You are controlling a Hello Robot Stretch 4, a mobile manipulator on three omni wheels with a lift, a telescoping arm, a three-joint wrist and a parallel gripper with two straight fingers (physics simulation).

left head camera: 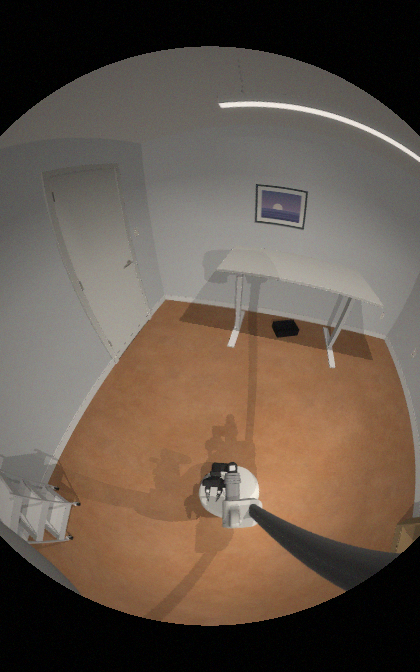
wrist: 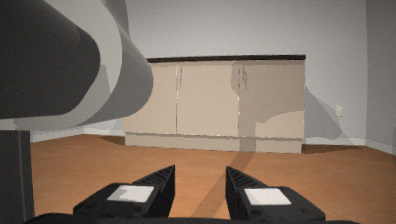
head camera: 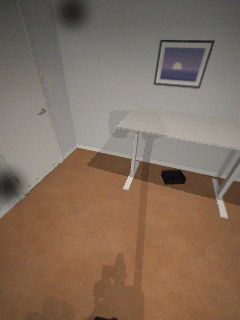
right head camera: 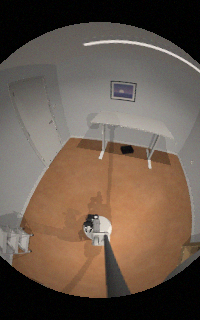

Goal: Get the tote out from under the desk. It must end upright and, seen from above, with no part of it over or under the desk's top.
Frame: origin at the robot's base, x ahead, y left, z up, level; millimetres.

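Seen in the pictures: gripper, fingertip midpoint: (left head camera: 211, 501) (wrist: 200, 180) (right head camera: 87, 232).
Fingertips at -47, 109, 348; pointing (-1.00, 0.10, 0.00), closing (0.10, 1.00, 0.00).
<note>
A point is followed by its place in that frame, as x, y, z.
A small black tote (head camera: 173, 177) {1785, -833, -25} (left head camera: 285, 328) {1778, -837, -25} (right head camera: 127, 149) {1790, -857, -35} stands on the floor under the white desk (head camera: 185, 128) {1511, -651, 922} (left head camera: 300, 273) {1443, -657, 922} (right head camera: 132, 122) {1460, -685, 922}, between its two legs and near the back wall. It looks upright, but its inside is too dark to make out. My gripper (wrist: 200, 180) {-47, 109, 348} is open, with nothing between its two black fingers. In the left head camera view the gripper (left head camera: 213, 499) {-47, 109, 348} hangs over my round base, far across the floor from the desk, and the wrist view faces away from the desk. The tote does not show in the wrist view.
A framed picture (head camera: 184, 64) {2086, -673, 1452} hangs above the desk. A closed door (left head camera: 95, 260) {1548, 1191, 1116} is in the left wall. A white wheeled cart (left head camera: 47, 541) stands at the lower left, and part of a wooden shelf (left head camera: 406, 537) shows at the lower right. A beige cabinet (wrist: 207, 100) {-1900, 331, 460} stands along a wall.
</note>
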